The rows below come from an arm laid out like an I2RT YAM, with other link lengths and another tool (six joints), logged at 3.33 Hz.
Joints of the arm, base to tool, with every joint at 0 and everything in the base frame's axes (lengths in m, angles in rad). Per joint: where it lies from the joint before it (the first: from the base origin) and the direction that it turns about. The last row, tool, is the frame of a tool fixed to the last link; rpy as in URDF.
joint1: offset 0 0 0.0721 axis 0 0 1
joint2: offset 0.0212 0.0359 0.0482 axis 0 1 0
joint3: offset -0.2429 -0.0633 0 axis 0 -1 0
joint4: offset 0.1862 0.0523 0.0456 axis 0 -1 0
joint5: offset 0.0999 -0.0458 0.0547 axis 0 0 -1
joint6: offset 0.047 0 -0.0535 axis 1 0 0
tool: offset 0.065 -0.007 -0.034 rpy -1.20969 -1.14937 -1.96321
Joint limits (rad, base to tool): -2.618..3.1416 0..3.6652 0..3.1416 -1.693..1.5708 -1.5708..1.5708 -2.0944..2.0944
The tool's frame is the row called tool.
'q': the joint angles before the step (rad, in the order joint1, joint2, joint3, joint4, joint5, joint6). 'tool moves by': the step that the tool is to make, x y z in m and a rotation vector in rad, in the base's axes. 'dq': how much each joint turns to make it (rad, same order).
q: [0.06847, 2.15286, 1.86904, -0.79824, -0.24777, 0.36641]
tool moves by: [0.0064, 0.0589, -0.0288, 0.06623, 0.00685, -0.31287]
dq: [0.14873, 0.00016, -0.18265, 0.25644, 0.17659, 0.43789]
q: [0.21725, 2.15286, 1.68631, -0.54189, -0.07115, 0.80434]
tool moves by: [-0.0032, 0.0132, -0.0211, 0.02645, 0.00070, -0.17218]
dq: [0.04398, -0.00004, -0.12266, 0.13292, 0.09467, 0.19616]
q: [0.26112, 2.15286, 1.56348, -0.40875, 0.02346, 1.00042]
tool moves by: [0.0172, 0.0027, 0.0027, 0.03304, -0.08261, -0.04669]
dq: [-0.00205, 0.00996, -0.01986, 0.11680, 0.01708, 0.04262]
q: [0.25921, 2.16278, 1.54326, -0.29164, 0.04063, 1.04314]
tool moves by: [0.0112, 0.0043, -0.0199, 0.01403, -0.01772, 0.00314]
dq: [0.00048, 0.06999, -0.00127, 0.09186, -0.00872, 0.00351]
